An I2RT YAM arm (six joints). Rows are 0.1 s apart.
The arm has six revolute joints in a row. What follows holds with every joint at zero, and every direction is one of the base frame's. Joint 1 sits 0.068 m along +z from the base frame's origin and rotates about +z. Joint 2 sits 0.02 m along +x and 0.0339 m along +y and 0.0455 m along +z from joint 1 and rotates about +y. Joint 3 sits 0.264 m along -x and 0.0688 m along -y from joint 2 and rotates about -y. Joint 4 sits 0.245 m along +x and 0.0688 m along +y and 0.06 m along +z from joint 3 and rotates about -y. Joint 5 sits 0.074 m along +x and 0.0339 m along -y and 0.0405 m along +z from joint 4 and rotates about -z. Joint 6 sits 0.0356 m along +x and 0.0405 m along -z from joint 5 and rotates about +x. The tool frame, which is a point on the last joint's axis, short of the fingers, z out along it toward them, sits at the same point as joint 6; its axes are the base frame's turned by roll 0, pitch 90 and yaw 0 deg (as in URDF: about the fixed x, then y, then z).
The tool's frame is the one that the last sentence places.
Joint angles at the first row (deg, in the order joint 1, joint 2, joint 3, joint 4, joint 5, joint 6):
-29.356, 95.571, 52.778, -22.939, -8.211, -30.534
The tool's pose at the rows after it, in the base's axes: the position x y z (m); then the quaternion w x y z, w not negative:
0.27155, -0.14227, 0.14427, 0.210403, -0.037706, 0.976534, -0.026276
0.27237, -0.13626, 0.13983, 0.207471, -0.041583, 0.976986, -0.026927
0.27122, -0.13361, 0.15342, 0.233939, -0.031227, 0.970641, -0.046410
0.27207, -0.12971, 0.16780, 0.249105, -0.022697, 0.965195, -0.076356
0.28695, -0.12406, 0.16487, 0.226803, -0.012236, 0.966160, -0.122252
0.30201, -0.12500, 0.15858, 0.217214, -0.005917, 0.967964, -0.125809
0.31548, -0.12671, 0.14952, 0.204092, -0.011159, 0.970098, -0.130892
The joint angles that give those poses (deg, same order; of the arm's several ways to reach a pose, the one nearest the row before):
-28.766, 96.298, 51.269, -22.361, -9.650, -31.255
-27.634, 96.476, 50.324, -21.371, -9.076, -30.701
-27.182, 93.264, 49.573, -19.852, -8.142, -28.950
-26.105, 90.511, 49.702, -19.398, -5.216, -27.411
-23.127, 93.210, 51.783, -18.787, 2.225, -25.170
-22.081, 97.103, 54.684, -18.723, 3.708, -23.736
-21.361, 101.073, 57.316, -18.592, 4.990, -23.907

